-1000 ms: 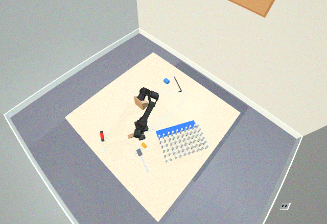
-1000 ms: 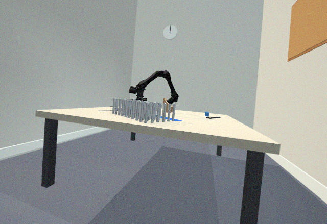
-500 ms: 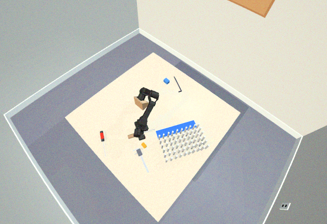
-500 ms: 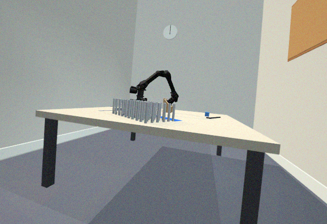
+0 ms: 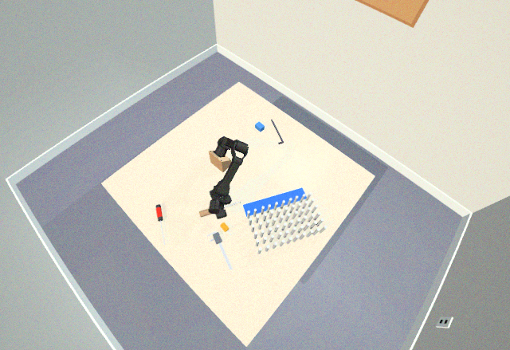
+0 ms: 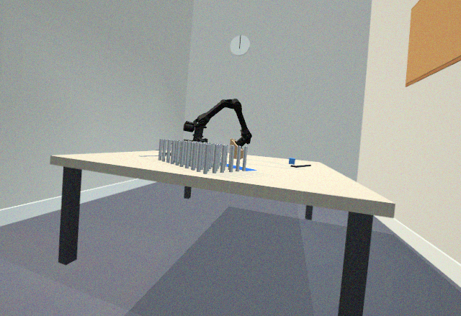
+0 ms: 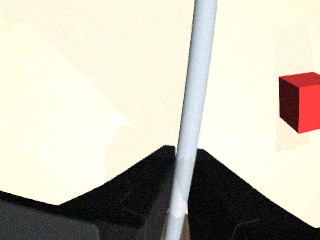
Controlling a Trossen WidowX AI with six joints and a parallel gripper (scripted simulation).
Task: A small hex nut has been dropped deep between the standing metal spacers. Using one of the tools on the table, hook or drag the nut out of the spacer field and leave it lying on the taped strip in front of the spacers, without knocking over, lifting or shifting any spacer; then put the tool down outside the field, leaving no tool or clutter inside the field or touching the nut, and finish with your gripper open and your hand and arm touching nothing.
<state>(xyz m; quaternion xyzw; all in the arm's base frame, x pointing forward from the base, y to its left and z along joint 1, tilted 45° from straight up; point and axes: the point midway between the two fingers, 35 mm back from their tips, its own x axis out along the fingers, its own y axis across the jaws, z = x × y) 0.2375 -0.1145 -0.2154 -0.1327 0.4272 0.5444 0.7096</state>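
Now: the wooden-handled pick 10 mm ahead of my gripper tip, 30 mm to the left of it and 10 mm above it. From my gripper tip the other things lie so: orange piece: 120 mm ahead, 50 mm to the right, 10 mm above; red piece: 50 mm ahead; blue taped strip: 220 mm ahead, 280 mm to the left.
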